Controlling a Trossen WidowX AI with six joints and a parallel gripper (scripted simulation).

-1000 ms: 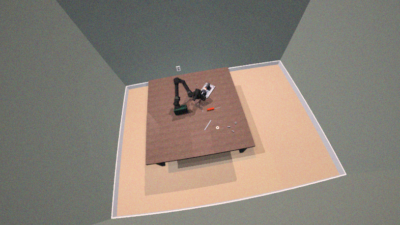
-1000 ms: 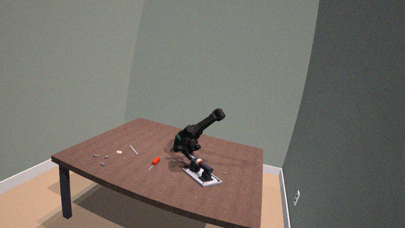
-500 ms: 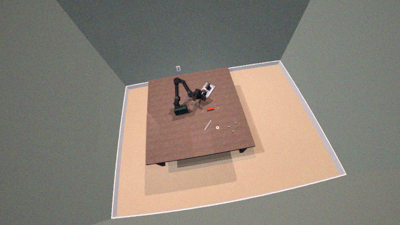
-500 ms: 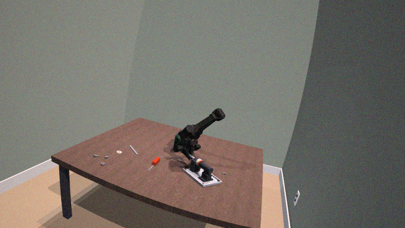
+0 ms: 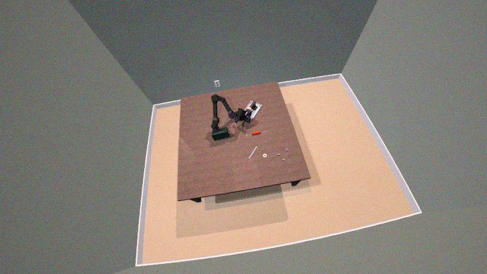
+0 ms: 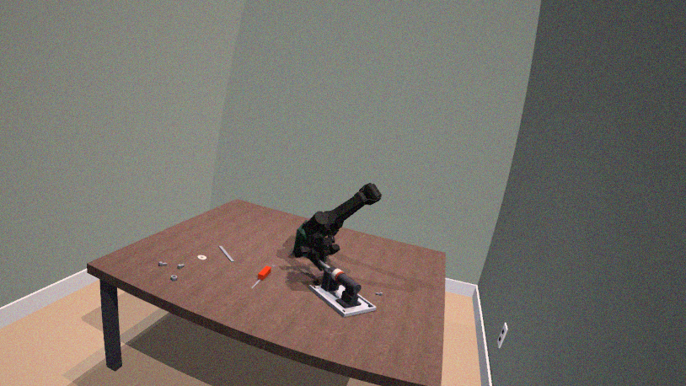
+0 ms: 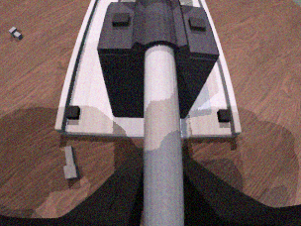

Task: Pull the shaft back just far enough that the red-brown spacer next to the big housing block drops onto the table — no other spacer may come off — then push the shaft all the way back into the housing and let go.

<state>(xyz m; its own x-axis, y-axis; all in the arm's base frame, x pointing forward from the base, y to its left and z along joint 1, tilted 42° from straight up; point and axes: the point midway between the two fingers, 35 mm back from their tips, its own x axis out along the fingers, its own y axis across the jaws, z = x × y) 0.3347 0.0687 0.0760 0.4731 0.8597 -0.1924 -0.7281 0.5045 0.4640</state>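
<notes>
My gripper tip is now 5 cm to the right of the shaft, 4 cm short of it and 2 cm below it. From my gripper tip the other things lie so: red-brown spacer 8 cm to the left, 7 cm ahead, 2 cm above; then orange-handled screwdriver 22 cm to the right, 12 cm ahead, 5 cm below.
</notes>
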